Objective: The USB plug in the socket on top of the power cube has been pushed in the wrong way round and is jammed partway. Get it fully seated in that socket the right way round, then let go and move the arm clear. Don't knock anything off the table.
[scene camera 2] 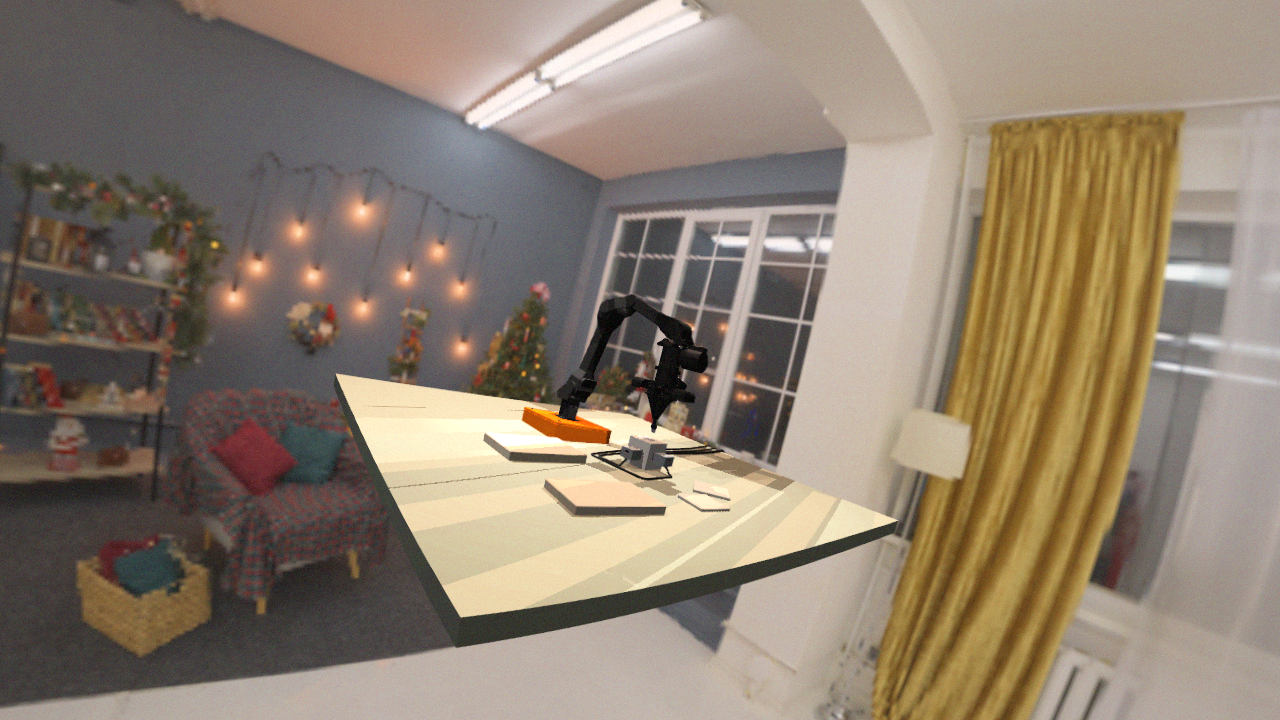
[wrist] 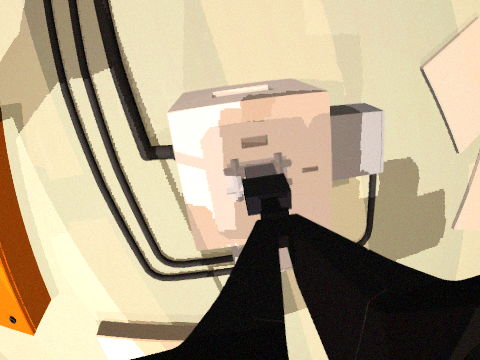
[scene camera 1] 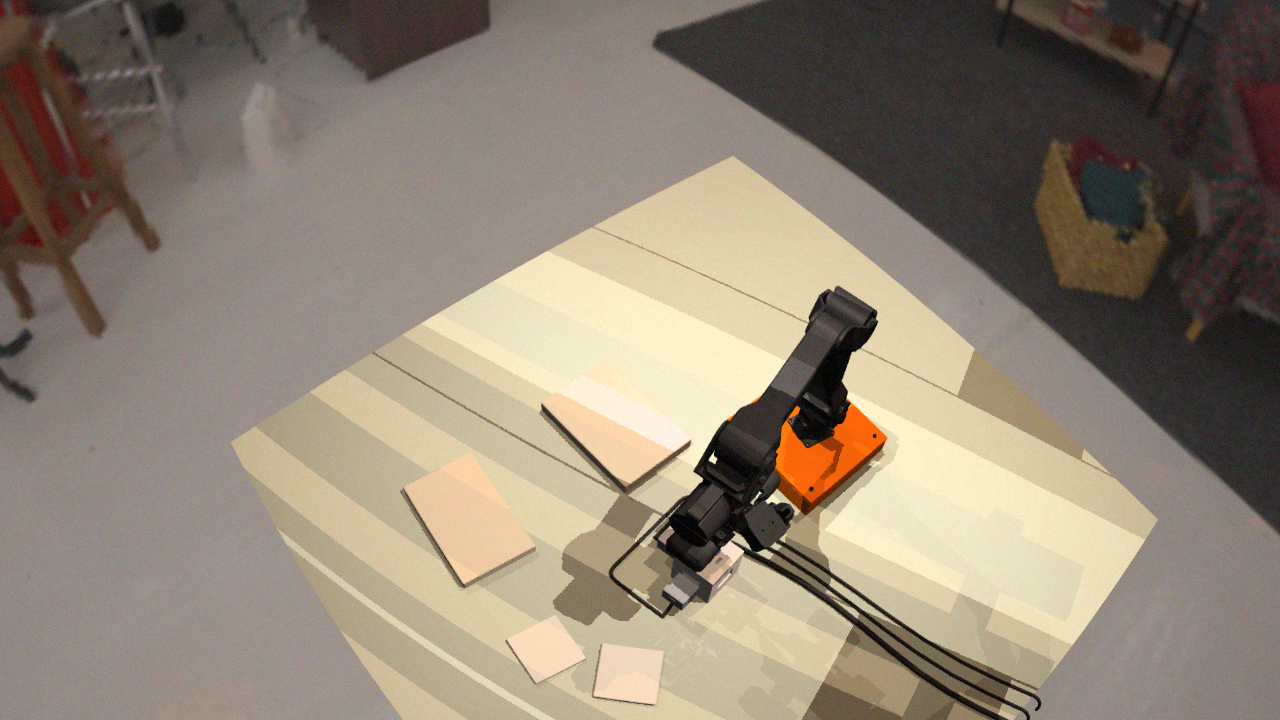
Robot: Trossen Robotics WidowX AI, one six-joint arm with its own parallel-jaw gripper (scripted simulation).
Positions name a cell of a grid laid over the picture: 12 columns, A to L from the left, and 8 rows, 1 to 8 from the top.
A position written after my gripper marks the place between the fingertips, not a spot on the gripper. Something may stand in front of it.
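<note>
My gripper (scene camera 1: G6) (scene camera 2: G5) (wrist: G6) holds a dark USB plug (wrist: G5). A grey plug block (scene camera 2: F6) (wrist: I3) is visible as well.
</note>
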